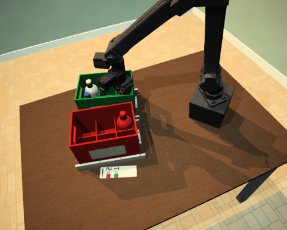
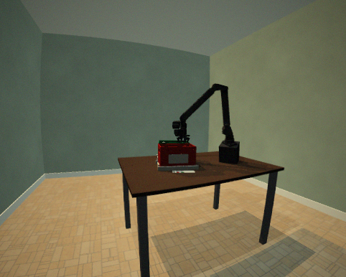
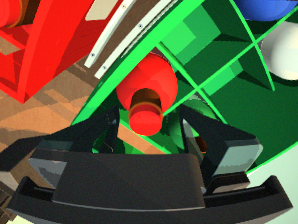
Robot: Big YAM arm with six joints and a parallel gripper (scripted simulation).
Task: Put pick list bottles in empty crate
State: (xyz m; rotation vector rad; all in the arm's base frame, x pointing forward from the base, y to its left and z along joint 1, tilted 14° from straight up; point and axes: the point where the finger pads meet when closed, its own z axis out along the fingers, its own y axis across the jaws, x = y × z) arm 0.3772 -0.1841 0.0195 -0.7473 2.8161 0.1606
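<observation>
The green bottle is 20 mm behind my hand, 90 mm to the right of it and 60 mm below it. Round my hand: blue-capped bottle (170 mm ahead, 40 mm to the right, 60 mm below); then red bottle (30 mm ahead, 140 mm to the left, 60 mm below); then green crate (70 mm ahead, 60 mm to the right, 70 mm below).
</observation>
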